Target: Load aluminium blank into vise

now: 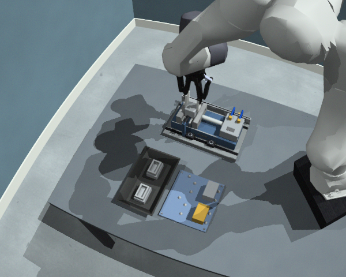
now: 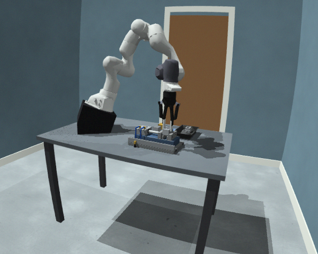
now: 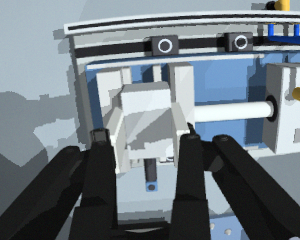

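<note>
The fixed jaw lies 60 mm below my hand and 30 mm ahead of it. From my hand the other things lie so: vise 100 mm below, 60 mm behind, 20 mm to the left; then vise hose block 160 mm behind, 60 mm below, 40 mm to the left; then moving jaw 60 mm below, 30 mm behind, 10 mm to the left.
</note>
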